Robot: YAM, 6 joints.
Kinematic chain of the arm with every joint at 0, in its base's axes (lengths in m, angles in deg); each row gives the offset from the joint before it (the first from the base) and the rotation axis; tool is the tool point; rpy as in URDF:
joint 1: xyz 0 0 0.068 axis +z
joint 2: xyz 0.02 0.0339 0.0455 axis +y
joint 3: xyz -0.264 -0.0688 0 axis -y
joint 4: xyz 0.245 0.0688 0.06 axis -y
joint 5: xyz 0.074 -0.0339 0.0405 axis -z
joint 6: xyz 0.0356 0 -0.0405 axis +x
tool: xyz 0 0 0 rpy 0 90 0
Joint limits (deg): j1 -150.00..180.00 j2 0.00..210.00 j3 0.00..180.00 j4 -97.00..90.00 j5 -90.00..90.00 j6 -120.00..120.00
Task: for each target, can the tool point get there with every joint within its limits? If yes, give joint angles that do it. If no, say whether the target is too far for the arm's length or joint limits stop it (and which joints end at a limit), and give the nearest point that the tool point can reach.
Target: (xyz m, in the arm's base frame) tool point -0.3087 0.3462 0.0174
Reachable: yes | joints 127.79 146.57 75.87 51.15 -63.33 -66.10
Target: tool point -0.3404 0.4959 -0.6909
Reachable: no: too far | nearest point -0.2359 0.3436 -0.3389 | short by 0.398 m
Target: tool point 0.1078 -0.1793 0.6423
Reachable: yes | joints -53.04 81.55 122.69 -4.29 37.45 -29.69
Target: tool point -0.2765 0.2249 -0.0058
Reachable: yes | joints 137.57 132.03 58.93 0.31 -35.28 -22.85
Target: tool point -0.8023 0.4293 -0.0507
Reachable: no: too far | nearest point -0.5603 0.2998 -0.0001 | short by 0.279 m
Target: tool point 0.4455 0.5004 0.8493
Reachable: no: too far | nearest point 0.2888 0.3244 0.5825 | short by 0.356 m
